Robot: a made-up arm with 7 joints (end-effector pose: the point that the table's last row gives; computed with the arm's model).
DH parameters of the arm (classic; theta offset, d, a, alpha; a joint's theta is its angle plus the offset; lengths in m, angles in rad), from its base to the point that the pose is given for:
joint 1: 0 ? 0 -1.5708
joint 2: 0 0 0 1.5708
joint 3: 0 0.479 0.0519 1.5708
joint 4: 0 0 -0.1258 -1.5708
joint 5: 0 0.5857 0 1.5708
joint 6: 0 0 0.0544 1.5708
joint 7: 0 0 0 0
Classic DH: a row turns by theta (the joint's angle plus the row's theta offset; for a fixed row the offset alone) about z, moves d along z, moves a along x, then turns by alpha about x.
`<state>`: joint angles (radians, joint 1 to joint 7).
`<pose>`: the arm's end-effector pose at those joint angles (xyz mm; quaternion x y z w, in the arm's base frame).
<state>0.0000 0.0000 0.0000 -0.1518 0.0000 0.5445 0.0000</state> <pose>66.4 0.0 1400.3 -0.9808 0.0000 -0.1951 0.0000</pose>
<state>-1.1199 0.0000 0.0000 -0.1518 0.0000 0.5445 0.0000</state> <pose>28.9 -59.7 1400.3 0.8310 -0.5209 0.1653 0.1036</pose>
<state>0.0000 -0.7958 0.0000 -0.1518 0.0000 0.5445 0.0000</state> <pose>-737.9 0.0 1118.1 -0.8286 0.0000 -0.5599 0.0000</pose>
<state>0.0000 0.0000 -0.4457 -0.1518 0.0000 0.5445 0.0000</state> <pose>59.9 -28.6 1400.3 0.9565 -0.2168 0.1903 0.0431</pose>
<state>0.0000 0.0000 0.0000 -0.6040 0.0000 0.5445 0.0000</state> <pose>335.3 0.0 1331.8 -0.9996 0.0000 0.0297 0.0000</pose>
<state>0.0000 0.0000 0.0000 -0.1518 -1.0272 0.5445 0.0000</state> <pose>44.2 -39.8 1403.7 0.8542 -0.4618 0.1699 0.1676</pose>
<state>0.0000 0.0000 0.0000 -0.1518 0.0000 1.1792 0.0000</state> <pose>44.2 0.0 1426.1 -0.8709 0.0000 -0.4914 0.0000</pose>
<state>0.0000 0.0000 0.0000 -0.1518 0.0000 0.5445 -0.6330</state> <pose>66.4 0.0 1400.3 0.9321 0.3053 0.1854 0.0607</pose>
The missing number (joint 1, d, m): 0.3025
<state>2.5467 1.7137 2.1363 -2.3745 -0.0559 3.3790 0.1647</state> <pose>-465.6 -272.3 584.4 0.0178 -0.4819 0.8750 0.0426</pose>
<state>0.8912 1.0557 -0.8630 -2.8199 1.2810 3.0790 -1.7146</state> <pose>289.7 -145.2 109.0 0.8782 0.2602 -0.2614 0.3046</pose>
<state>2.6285 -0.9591 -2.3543 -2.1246 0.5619 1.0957 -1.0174</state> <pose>620.2 186.8 71.5 -0.3645 -0.3431 0.4607 0.7329</pose>
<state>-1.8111 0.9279 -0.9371 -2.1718 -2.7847 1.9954 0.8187</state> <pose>-586.4 -262.3 120.1 0.6714 0.0139 -0.7114 0.2072</pose>
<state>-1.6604 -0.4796 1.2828 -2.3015 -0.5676 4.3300 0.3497</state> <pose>522.3 -70.0 571.7 0.5818 0.2673 0.7619 0.0976</pose>
